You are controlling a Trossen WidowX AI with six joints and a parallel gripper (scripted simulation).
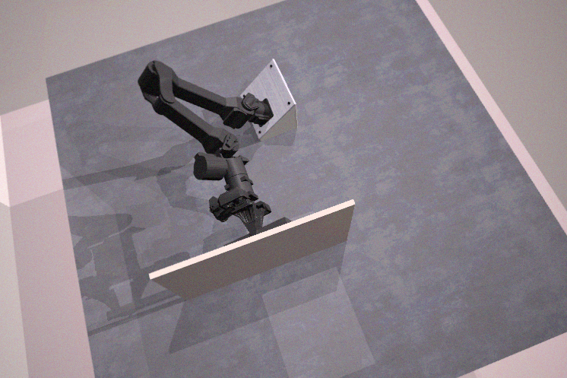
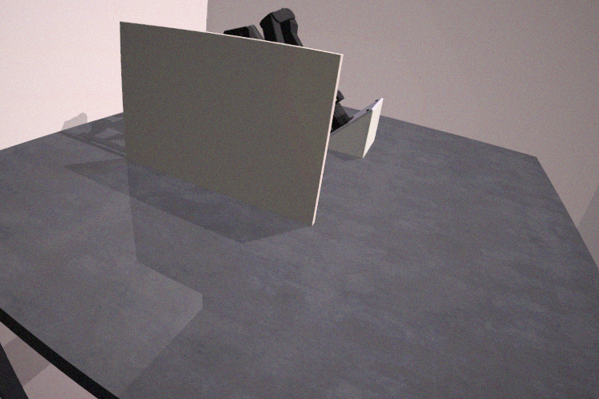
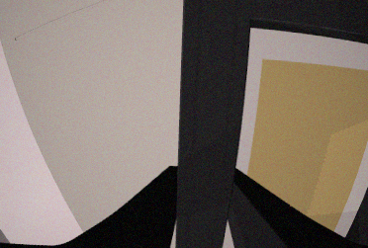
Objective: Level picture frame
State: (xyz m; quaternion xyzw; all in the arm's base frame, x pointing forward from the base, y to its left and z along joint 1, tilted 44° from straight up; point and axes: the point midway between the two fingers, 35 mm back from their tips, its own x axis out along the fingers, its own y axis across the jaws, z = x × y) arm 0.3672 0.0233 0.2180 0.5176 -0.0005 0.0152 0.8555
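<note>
Right now my gripper tip is 2 cm to the right of the picture frame and 5 cm above it. From my gripper tip the other things lie so: wall panel (2 cm ahead, 1 cm to the right, 7 cm below).
</note>
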